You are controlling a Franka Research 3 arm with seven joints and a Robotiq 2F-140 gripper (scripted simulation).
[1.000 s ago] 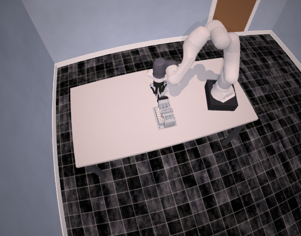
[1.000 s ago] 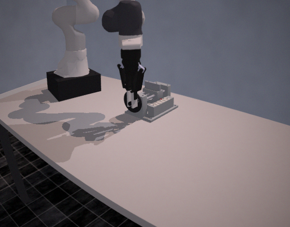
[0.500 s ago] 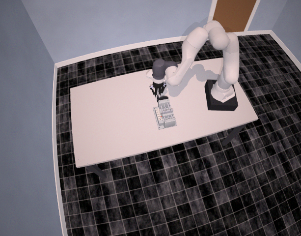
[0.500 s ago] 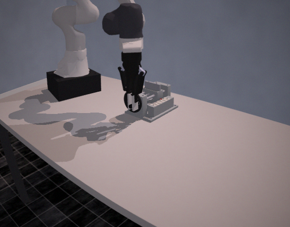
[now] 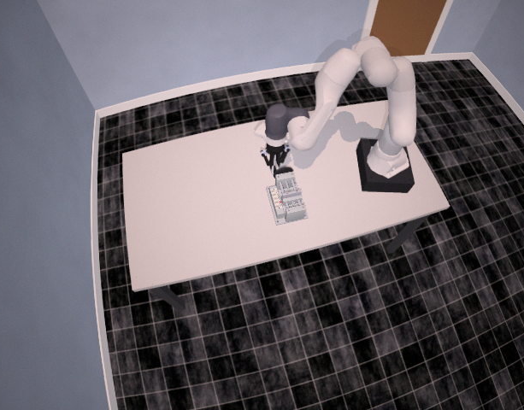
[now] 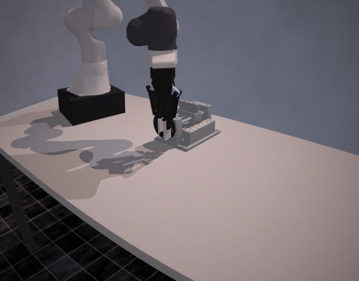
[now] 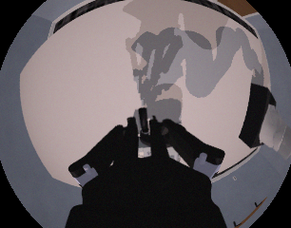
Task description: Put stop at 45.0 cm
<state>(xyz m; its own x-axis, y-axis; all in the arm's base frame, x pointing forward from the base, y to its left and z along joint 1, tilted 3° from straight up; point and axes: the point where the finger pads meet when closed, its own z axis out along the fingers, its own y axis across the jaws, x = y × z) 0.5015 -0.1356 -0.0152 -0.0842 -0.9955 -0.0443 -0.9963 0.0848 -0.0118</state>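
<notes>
Right now my hand is 1 cm past the black handwheel, 2 cm to the right of it and 2 cm above it. From my hand the other things lie so: grey stop fixture (1 cm behind, 17 cm to the left).
</notes>
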